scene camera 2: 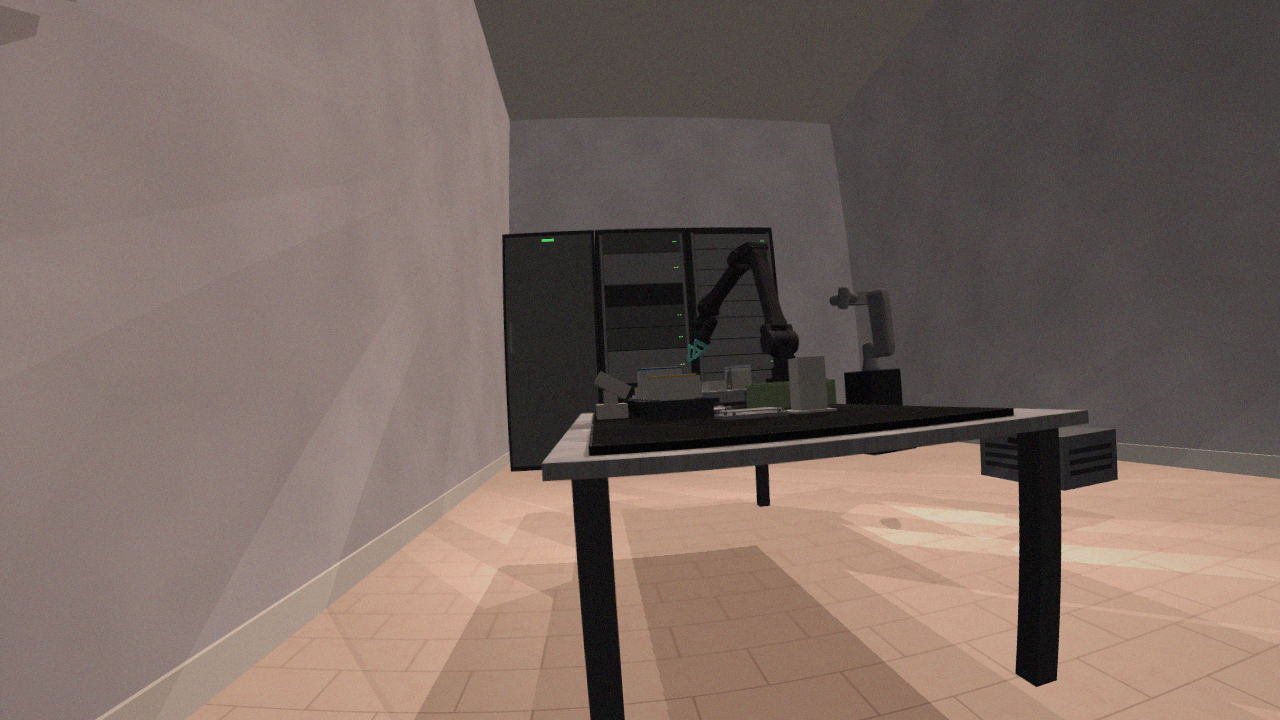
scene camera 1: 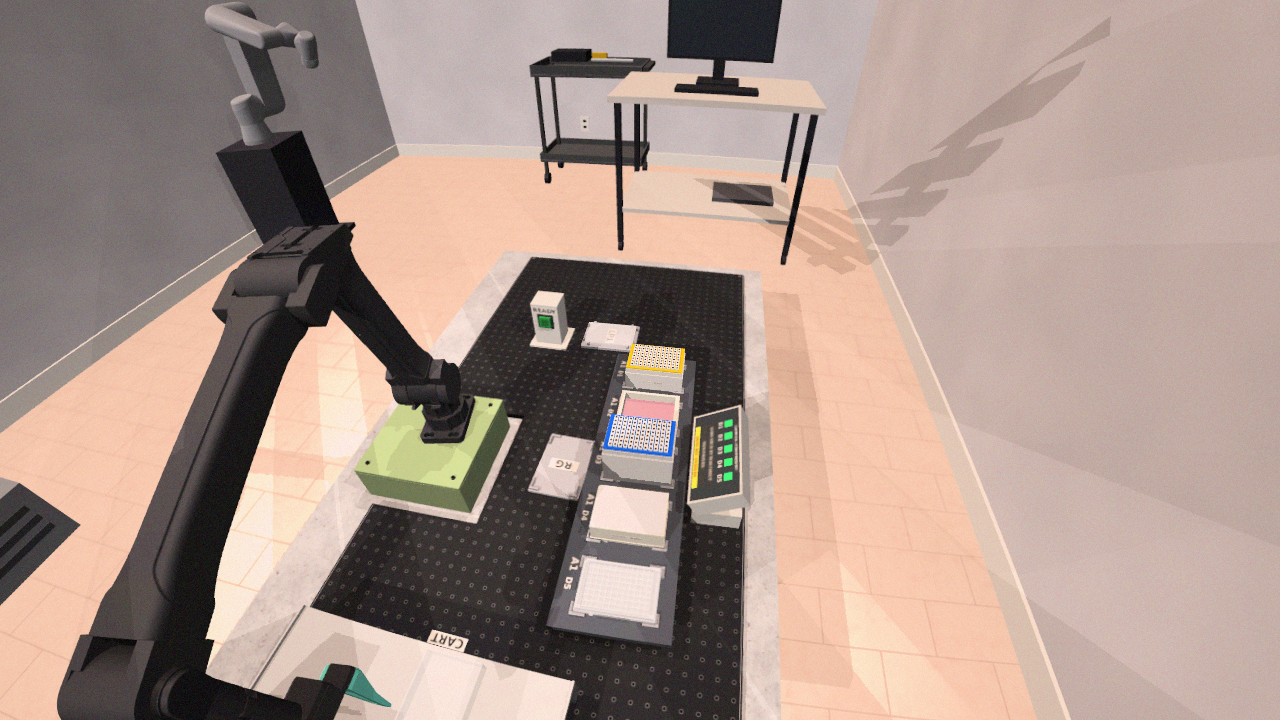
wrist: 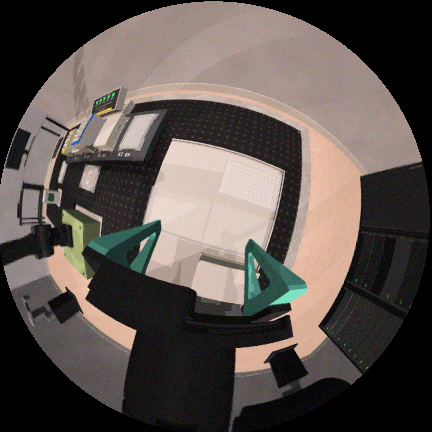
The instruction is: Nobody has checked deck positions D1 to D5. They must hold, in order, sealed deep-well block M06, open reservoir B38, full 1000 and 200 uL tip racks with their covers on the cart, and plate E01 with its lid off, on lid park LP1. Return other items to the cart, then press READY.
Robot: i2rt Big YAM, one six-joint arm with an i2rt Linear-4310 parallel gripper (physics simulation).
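In scene camera 1, the deck holds from far to near a yellow-topped tip rack, an open reservoir with pink content, a blue-topped tip rack, a white-topped block at D4 and a white well plate at D5. On the cart lie a white plate, two clear covers and a white-topped box. My gripper is open and empty above the cart. Labels on the items are unreadable.
The READY button stands at the far left, beside lid park LP1. The RG pad lies left of the deck. The status panel with several green lights stands right of the deck. The arm's green base is at the left.
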